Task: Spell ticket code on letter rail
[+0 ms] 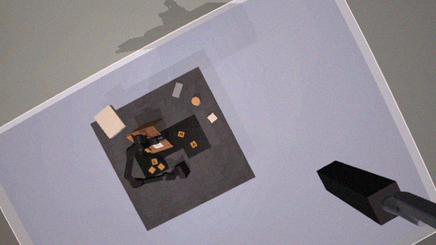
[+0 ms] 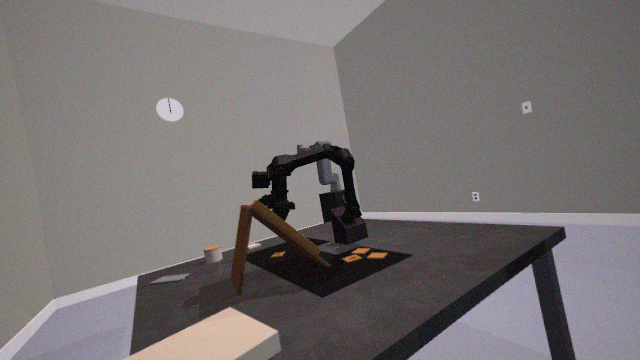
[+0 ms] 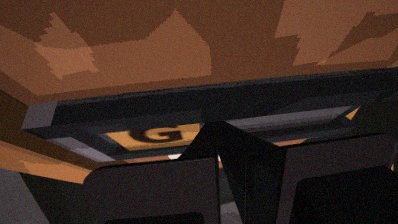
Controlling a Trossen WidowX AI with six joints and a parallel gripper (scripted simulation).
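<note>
The letter tile is 22 cm to the right of my gripper tip, 15 cm below it and 7 cm behind it. Also, from my gripper tip: beige block 40 cm ahead, 36 cm to the left, 14 cm below; then white ticket 8 cm below, 6 cm behind, 1 cm to the left; then black mat 17 cm behind, 15 cm below, 5 cm to the right.
</note>
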